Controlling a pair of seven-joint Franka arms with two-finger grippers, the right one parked.
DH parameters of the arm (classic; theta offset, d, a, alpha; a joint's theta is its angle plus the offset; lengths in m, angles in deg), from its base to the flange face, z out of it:
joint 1: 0 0.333 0 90
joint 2: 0 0 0 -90
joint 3: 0 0.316 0.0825 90
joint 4: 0 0 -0.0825 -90
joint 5: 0 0.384 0 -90
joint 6: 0 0 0.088 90
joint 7: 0 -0.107 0 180
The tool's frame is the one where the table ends.
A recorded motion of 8 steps. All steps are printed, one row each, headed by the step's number.
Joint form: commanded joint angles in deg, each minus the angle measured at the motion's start. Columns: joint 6, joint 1, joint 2, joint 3, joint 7, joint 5, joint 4.
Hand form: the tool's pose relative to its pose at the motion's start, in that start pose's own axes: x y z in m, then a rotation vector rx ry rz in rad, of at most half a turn. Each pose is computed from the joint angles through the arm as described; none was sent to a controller.
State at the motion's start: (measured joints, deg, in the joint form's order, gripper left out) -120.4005 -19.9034 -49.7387 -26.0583 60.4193 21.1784 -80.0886
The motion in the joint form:
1: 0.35 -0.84 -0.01 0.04 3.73 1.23 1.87
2: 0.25 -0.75 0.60 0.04 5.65 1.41 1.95
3: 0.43 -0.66 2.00 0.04 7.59 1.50 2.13
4: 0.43 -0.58 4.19 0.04 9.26 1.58 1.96
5: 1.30 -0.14 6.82 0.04 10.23 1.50 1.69
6: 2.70 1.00 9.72 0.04 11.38 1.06 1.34
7: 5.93 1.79 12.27 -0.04 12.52 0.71 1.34
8: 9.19 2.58 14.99 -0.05 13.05 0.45 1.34
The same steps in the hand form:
1: 0.0012 0.0083 -0.0132 -0.0087 0.0337 -0.0506
2: 0.0031 0.0081 -0.0214 -0.0166 0.0465 -0.0846
3: 0.0054 0.0077 -0.0396 -0.0302 0.0680 -0.1204
4: 0.0059 0.0070 -0.0650 -0.0505 0.0982 -0.1496
5: 0.0079 0.0014 -0.0935 -0.0611 0.1252 -0.1742
6: 0.0144 -0.0116 -0.1236 -0.0678 0.1459 -0.2174
7: 0.0158 -0.0242 -0.1490 -0.0470 0.1525 -0.2565
8: 0.0163 -0.0381 -0.1758 -0.0256 0.1629 -0.2861

